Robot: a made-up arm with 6 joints. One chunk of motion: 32 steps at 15 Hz.
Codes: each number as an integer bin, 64 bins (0 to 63) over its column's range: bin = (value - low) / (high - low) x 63, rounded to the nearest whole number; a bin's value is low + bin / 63 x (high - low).
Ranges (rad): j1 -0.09..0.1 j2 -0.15..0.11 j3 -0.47..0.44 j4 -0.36..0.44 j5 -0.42..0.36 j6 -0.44..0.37
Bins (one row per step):
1: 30 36 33 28 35 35
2: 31 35 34 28 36 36
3: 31 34 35 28 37 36
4: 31 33 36 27 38 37
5: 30 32 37 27 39 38
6: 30 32 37 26 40 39
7: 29 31 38 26 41 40
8: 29 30 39 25 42 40
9: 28 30 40 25 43 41
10: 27 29 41 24 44 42
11: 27 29 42 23 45 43
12: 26 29 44 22 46 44
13: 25 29 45 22 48 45
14: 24 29 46 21 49 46
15: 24 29 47 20 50 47
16: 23 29 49 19 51 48
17: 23 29 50 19 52 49
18: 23 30 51 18 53 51
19: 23 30 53 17 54 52
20: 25 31 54 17 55 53
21: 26 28 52 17 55 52
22: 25 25 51 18 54 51
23: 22 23 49 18 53 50
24: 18 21 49 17 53 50
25: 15 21 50 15 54 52
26: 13 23 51 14 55 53
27: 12 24 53 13 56 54
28: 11 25 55 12 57 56
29: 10 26 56 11 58 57
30: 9 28 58 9 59 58
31: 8 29 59 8 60 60
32: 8 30 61 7 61 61
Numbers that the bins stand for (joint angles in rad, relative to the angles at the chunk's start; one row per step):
1: 0.0005 -0.0014 0.0067 -0.0044 0.0133 0.0100
2: 0.0035 -0.0056 0.0211 -0.0044 0.0257 0.0229
3: 0.0035 -0.0097 0.0356 -0.0044 0.0381 0.0229
4: 0.0035 -0.0138 0.0500 -0.0171 0.0505 0.0357
5: 0.0005 -0.0179 0.0644 -0.0171 0.0629 0.0486
6: 0.0005 -0.0179 0.0644 -0.0298 0.0752 0.0614
7: -0.0025 -0.0221 0.0789 -0.0298 0.0876 0.0743
8: -0.0025 -0.0262 0.0933 -0.0425 0.1000 0.0743
9: -0.0056 -0.0262 0.1078 -0.0425 0.1124 0.0871
10: -0.0086 -0.0303 0.1222 -0.0552 0.1248 0.1000
11: -0.0086 -0.0303 0.1367 -0.0679 0.1371 0.1129
12: -0.0116 -0.0303 0.1656 -0.0806 0.1495 0.1257
13: -0.0146 -0.0303 0.1800 -0.0806 0.1743 0.1386
14: -0.0176 -0.0303 0.1944 -0.0933 0.1867 0.1514
15: -0.0176 -0.0303 0.2089 -0.1060 0.1990 0.1643
16: -0.0206 -0.0303 0.2378 -0.1187 0.2114 0.1771
17: -0.0206 -0.0303 0.2522 -0.1187 0.2238 0.1900
18: -0.0206 -0.0262 0.2667 -0.1314 0.2362 0.2157
19: -0.0206 -0.0262 0.2956 -0.1441 0.2486 0.2286
20: -0.0146 -0.0221 0.3100 -0.1441 0.2610 0.2414
21: -0.0116 -0.0344 0.2811 -0.1441 0.2610 0.2286
22: -0.0146 -0.0468 0.2667 -0.1314 0.2486 0.2157
23: -0.0237 -0.0551 0.2378 -0.1314 0.2362 0.2029
24: -0.0357 -0.0633 0.2378 -0.1441 0.2362 0.2029
25: -0.0448 -0.0633 0.2522 -0.1695 0.2486 0.2286
26: -0.0508 -0.0551 0.2667 -0.1822 0.2610 0.2414
27: -0.0538 -0.0510 0.2956 -0.1949 0.2733 0.2543
28: -0.0568 -0.0468 0.3244 -0.2076 0.2857 0.2800
29: -0.0598 -0.0427 0.3389 -0.2203 0.2981 0.2929
30: -0.0629 -0.0344 0.3678 -0.2457 0.3105 0.3057
31: -0.0659 -0.0303 0.3822 -0.2584 0.3229 0.3314
32: -0.0659 -0.0262 0.4111 -0.2711 0.3352 0.3443

